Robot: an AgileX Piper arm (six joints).
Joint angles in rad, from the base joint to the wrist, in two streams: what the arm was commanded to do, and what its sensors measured. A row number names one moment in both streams.
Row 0, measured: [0.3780 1.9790 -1.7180 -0.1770 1.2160 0.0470]
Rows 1 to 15, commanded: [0.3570 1.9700 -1.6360 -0.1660 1.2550 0.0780]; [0.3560 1.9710 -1.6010 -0.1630 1.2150 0.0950]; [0.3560 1.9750 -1.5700 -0.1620 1.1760 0.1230]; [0.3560 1.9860 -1.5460 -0.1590 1.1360 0.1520]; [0.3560 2.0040 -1.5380 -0.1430 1.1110 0.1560]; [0.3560 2.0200 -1.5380 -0.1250 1.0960 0.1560]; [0.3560 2.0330 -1.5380 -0.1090 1.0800 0.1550]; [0.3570 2.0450 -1.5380 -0.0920 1.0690 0.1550]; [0.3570 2.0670 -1.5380 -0.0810 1.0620 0.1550]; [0.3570 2.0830 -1.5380 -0.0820 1.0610 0.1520]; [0.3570 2.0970 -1.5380 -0.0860 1.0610 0.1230]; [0.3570 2.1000 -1.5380 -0.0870 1.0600 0.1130]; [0.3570 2.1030 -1.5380 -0.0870 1.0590 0.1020]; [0.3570 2.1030 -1.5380 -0.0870 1.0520 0.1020]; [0.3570 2.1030 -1.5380 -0.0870 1.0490 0.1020]
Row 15, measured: [0.3590 2.0980 -1.5480 -0.0870 1.0610 0.1150]
